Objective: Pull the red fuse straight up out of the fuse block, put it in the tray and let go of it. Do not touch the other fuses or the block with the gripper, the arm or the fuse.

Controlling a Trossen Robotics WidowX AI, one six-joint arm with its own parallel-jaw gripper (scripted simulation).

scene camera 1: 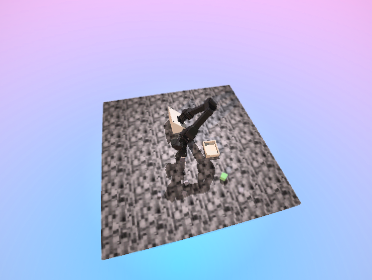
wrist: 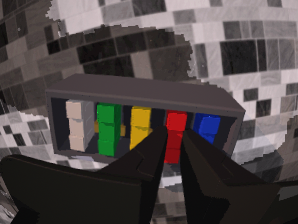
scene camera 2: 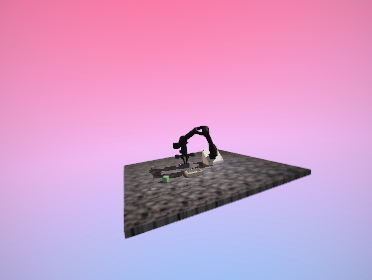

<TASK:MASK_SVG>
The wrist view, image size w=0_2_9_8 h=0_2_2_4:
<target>my gripper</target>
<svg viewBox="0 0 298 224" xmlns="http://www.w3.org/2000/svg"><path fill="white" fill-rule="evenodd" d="M184 129L180 171L188 224L298 224L298 180L267 183L253 175L253 172L246 171L229 156L225 156L225 153L213 147L212 143L194 132L194 129ZM166 127L157 127L156 131L146 136L124 156L118 157L112 164L105 165L96 172L47 163L16 153L3 157L0 161L1 177L19 209L11 224L150 224L164 168L168 141Z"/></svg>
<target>red fuse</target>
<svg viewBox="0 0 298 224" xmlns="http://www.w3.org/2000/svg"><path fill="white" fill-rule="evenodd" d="M166 111L165 127L166 131L168 131L168 141L166 141L164 163L178 164L181 155L182 132L184 132L188 115L186 115L186 112Z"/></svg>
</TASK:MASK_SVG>
